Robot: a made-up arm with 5 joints.
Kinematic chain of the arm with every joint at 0, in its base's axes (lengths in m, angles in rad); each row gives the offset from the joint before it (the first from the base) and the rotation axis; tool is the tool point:
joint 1: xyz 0 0 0.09 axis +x
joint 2: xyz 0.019 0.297 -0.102 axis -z
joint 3: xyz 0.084 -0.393 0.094 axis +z
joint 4: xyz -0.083 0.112 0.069 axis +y
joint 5: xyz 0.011 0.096 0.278 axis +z
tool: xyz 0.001 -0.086 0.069
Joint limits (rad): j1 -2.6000..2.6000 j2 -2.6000..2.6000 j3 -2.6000..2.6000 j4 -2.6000..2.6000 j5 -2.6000..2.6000
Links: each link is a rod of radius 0.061 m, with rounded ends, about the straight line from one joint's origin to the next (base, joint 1, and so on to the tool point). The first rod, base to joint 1, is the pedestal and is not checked.
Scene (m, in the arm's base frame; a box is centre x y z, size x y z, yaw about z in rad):
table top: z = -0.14
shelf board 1: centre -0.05 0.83 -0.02 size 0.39 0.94 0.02 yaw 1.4
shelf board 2: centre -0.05 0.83 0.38 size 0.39 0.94 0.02 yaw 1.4
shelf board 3: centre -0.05 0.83 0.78 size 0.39 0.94 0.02 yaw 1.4
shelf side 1: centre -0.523 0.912 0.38 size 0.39 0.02 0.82 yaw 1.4
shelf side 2: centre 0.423 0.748 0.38 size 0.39 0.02 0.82 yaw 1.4
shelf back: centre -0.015 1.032 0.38 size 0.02 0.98 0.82 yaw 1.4
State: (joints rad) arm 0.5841 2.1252 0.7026 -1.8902 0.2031
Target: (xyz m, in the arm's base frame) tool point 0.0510 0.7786 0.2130
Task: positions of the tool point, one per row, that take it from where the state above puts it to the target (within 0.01 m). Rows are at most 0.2 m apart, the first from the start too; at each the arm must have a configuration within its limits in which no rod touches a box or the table.
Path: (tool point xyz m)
1: -0.3327 0.6067 0.5647
2: -0.3421 0.4853 0.5518
3: -0.1924 0.5124 0.5049
4: -0.0777 0.4982 0.4204
5: -0.0159 0.4558 0.3162
6: -0.0137 0.4035 0.2130
7: 0.0194 0.4832 0.2407
8: 0.0416 0.5763 0.2525
9: 0.0521 0.6771 0.2442
10: 0.0510 0.7786 0.2130

